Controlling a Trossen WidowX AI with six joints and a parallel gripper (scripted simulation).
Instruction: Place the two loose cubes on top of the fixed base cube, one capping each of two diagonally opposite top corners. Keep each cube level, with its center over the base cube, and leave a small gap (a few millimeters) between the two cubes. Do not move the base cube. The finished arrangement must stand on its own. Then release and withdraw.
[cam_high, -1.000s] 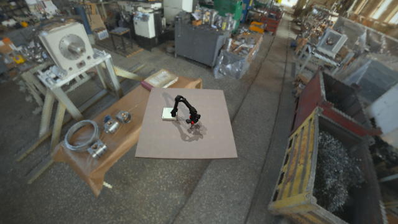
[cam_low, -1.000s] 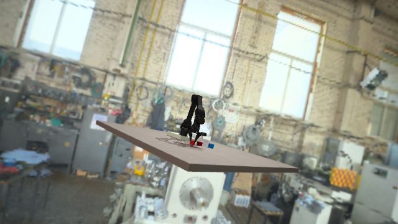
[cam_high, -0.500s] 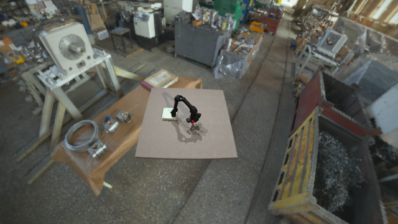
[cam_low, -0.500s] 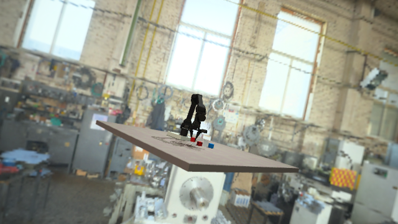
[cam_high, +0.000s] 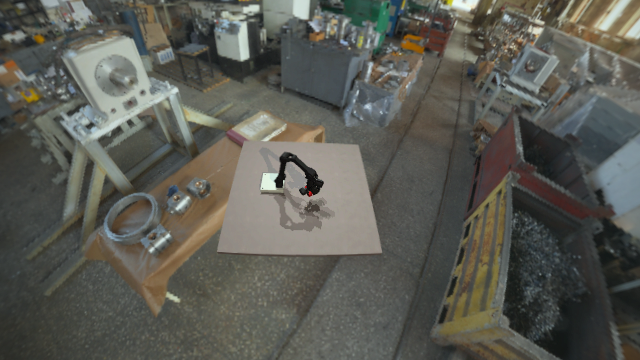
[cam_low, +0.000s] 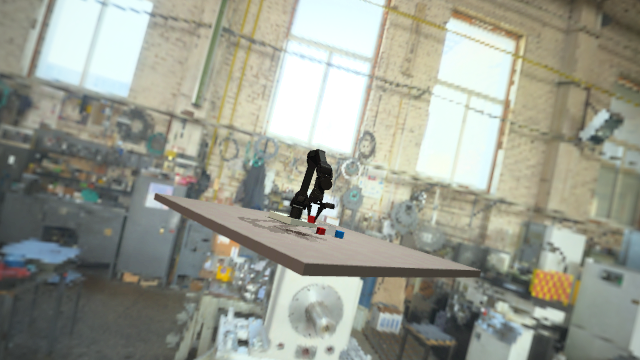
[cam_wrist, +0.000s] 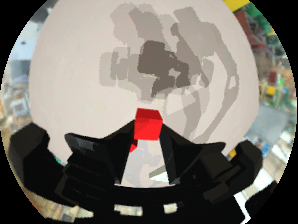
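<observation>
The blue base cube is 20 mm ahead of my gripper tip, 210 mm to the left of it and 50 mm below it.
</observation>
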